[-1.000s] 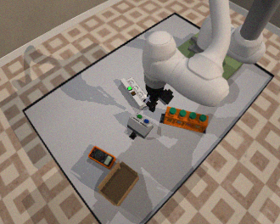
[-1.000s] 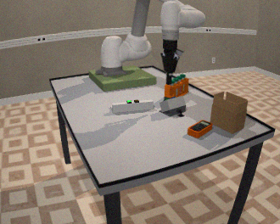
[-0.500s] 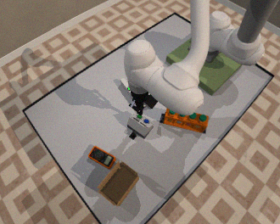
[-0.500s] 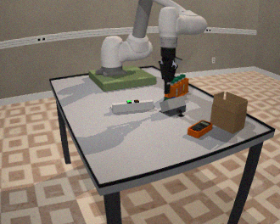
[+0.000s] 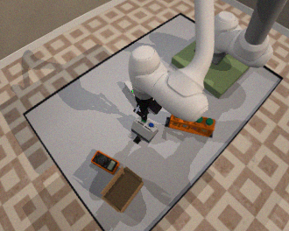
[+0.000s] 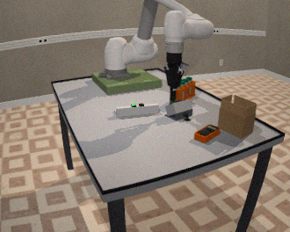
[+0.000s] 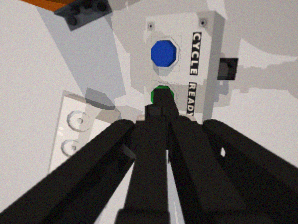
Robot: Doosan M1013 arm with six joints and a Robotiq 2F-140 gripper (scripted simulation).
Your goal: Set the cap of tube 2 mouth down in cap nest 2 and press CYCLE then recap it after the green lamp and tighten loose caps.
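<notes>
The green key lies 5 cm below my hand. The rest, counted from my hand: blue key: 5 cm below, 4 cm to the left, 1 cm behind; orange multimeter: 28 cm ahead, 10 cm below, 2 cm to the left; grey key housing: 6 cm below, 2 cm to the left, 2 cm ahead.
</notes>
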